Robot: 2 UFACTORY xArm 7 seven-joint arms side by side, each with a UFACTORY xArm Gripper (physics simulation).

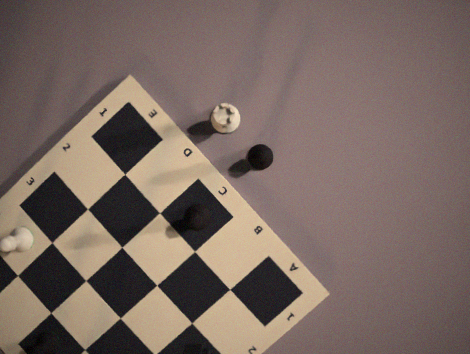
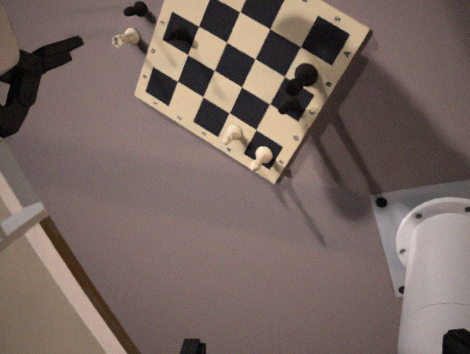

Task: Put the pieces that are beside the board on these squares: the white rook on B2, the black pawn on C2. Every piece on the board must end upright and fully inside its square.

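Where they show: left arm's base, origin of its link: [image 2: 449, 242].
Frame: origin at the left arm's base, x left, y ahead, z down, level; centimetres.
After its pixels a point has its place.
The white rook [image 1: 225, 118] @(x -35.0, y 30.3, z -2.9 cm) [image 2: 125, 38] @(x -34.9, y 29.9, z -2.4 cm) stands upright on the table beside the row 1 edge of the board [image 1: 131, 87] @(x -28.0, y 32.9, z -0.6 cm) [image 2: 354, 31] @(x -26.7, y 4.4, z -0.6 cm), near D and E. The black pawn [image 1: 260, 157] @(x -37.3, y 27.7, z -3.1 cm) [image 2: 135, 9] @(x -37.5, y 27.4, z -1.5 cm) stands upright next to it, off the board near C and D. B2 [image 1: 194, 286] @(x -32.6, y 18.3, z -0.6 cm) [image 2: 219, 20] @(x -32.5, y 18.1, z -0.6 cm) is a dark square and C2 [image 1: 158, 252] @(x -30.0, y 20.8, z -0.6 cm) [image 2: 207, 48] @(x -30.0, y 20.9, z -0.6 cm) a light one; both are bare. My left gripper [image 2: 42, 87] is open, its fingers spread and empty. One finger of my right gripper [image 2: 194, 346] @(x -23.1, y 5.0, z -37.0 cm) shows at the lower edge; that gripper looks open, far from both pieces.
A black piece [image 1: 197, 217] @(x -33.2, y 23.7, z -3.6 cm) stands on C1. White pawns [image 2: 233, 133] @(x -19.7, y 21.2, z -1.8 cm) [image 2: 263, 154] @(x -16.3, y 18.5, z -1.7 cm) stand on E4 and E5. A tall black piece [image 2: 306, 74] @(x -24.1, y 10.2, z -2.2 cm) is on B5, and a dark piece is on C5. A white arm base [image 2: 435, 260] @(x -4.6, y 0.9, z -9.3 cm) is at right, a pale box edge [image 2: 65, 295] at left.
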